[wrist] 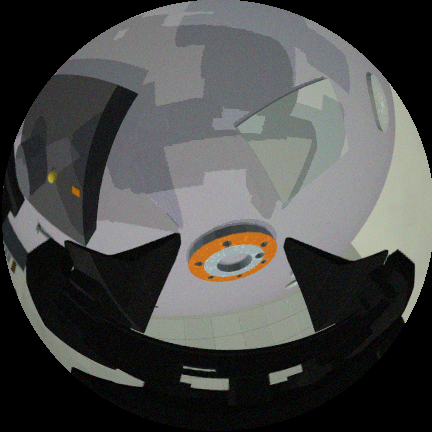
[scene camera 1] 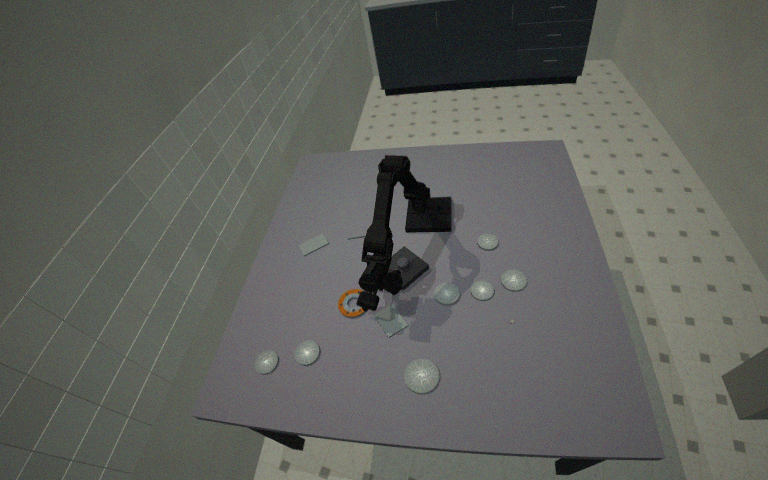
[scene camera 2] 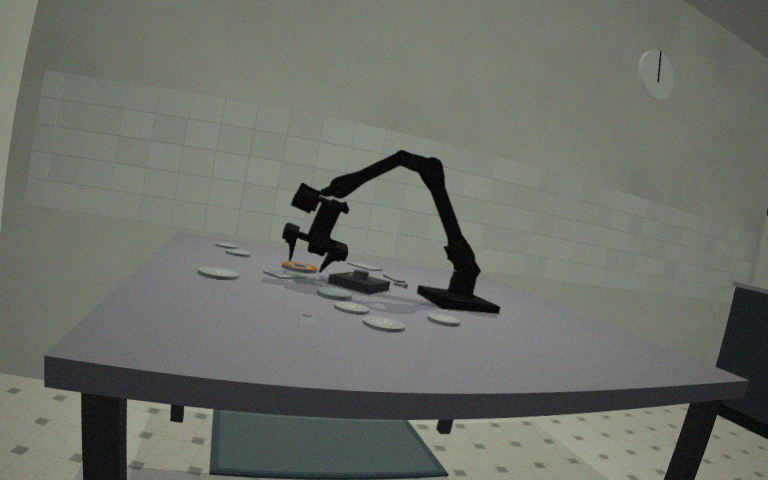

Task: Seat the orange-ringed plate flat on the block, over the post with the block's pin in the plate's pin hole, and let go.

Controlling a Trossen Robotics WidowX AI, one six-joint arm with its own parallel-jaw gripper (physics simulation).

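Places are measured from the arm's base along level axes (x ahead, y left, z up), in metres.
Where they show: gripper, fingertip midpoint: (wrist: 233,241) (scene camera 2: 304,266); arm's base at its link origin: (scene camera 1: 419,207) (scene camera 2: 460,294).
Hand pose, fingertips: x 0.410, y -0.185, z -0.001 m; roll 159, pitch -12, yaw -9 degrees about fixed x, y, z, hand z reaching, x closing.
Things, the pixels of their top centre, and the offset from my fingertips. "spot": a spot on its surface instead.
- orange-ringed plate at its top centre: (wrist: 234,263) (scene camera 2: 299,265) (scene camera 1: 353,302) dx +0.001, dy -0.053, dz -0.008 m
- dark square block at its top centre: (scene camera 2: 361,271) (scene camera 1: 402,262) dx -0.128, dy +0.118, dz +0.025 m
- yellow pin at a spot on its surface: (wrist: 52,176) spot: dx -0.103, dy +0.094, dz +0.010 m
- pale square slab at its top centre: (wrist: 312,137) (scene camera 2: 285,273) (scene camera 1: 390,319) dx +0.070, dy +0.073, dz -0.013 m
- pale rectangular piece at its top centre: (scene camera 2: 364,265) (scene camera 1: 313,244) dx -0.279, dy -0.241, dz -0.013 m
- thin rod at its top centre: (scene camera 1: 359,233) dx -0.311, dy -0.058, dz -0.012 m
The orange-ringed plate (scene camera 1: 343,306) (scene camera 2: 287,265) (wrist: 250,238) lies flat on the table, with a pale inner ring, a central opening and several small holes. The dark square block (scene camera 1: 416,266) (scene camera 2: 370,285) (wrist: 60,100) stands apart from it, nearer the arm's base. Its short round post (scene camera 1: 402,262) (scene camera 2: 360,275) rises from the top. A yellow pin (wrist: 52,176) and an orange mark show on the block in the wrist view. My gripper (scene camera 1: 380,294) (scene camera 2: 306,266) (wrist: 233,241) is open and empty, pointing down; in the wrist view the plate appears between and beyond the fingertips. The gripper partly covers the plate in scene camera 1.
A pale square slab (scene camera 1: 396,325) (scene camera 2: 275,274) (wrist: 325,130) lies close to the plate. Pale round discs (scene camera 1: 421,375) (scene camera 1: 447,293) (scene camera 2: 383,323) are scattered around. A pale rectangular piece (scene camera 1: 313,244) and a thin rod (scene camera 1: 356,237) lie on the table's left side in scene camera 1.
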